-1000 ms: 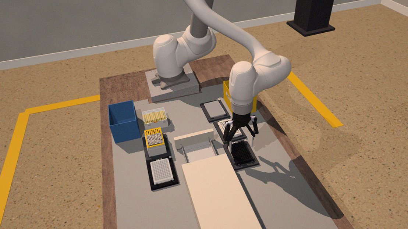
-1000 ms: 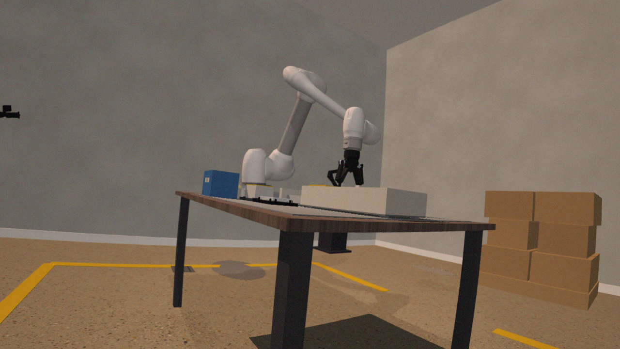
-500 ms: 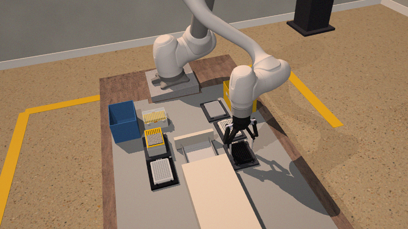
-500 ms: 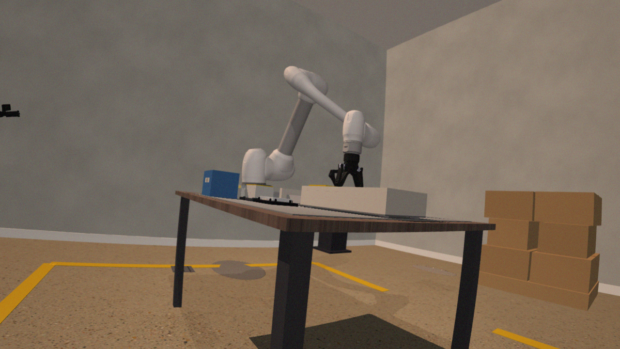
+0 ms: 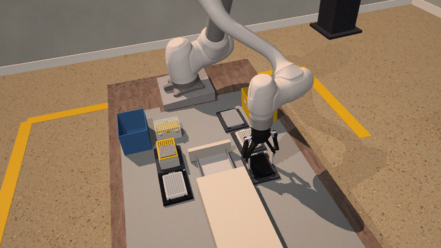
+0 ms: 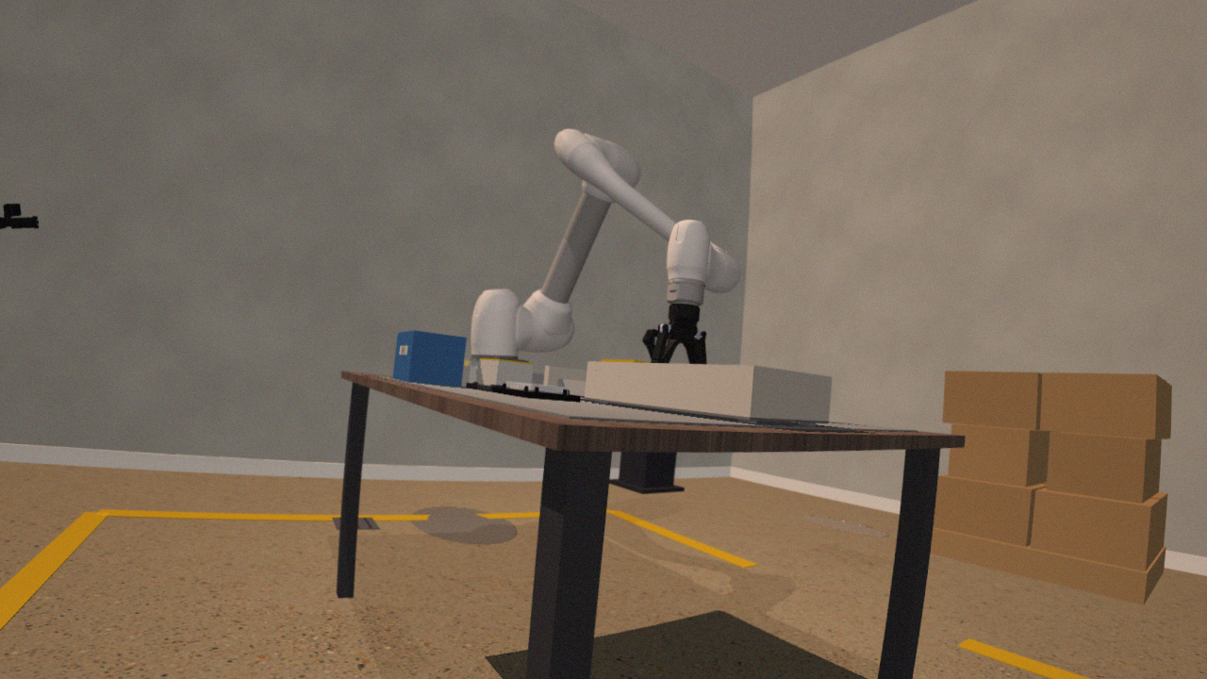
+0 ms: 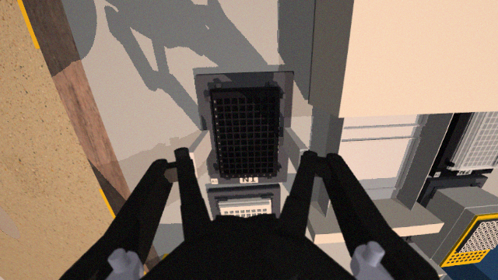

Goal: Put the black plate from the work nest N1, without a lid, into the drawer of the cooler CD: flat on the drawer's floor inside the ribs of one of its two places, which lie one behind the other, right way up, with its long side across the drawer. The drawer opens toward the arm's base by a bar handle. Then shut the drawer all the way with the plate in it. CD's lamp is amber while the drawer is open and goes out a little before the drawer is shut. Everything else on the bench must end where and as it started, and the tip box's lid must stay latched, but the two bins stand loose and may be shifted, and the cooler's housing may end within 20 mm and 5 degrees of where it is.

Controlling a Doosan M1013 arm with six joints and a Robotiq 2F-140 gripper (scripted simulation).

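Now: hand 30 mm above the black plate. From my hand the other things lie so: work nest N1: 40 mm below; then cooler CD: 190 mm to the right, 100 mm ahead, 10 mm below; then drawer: 180 mm to the right, 30 mm behind, 20 mm below.
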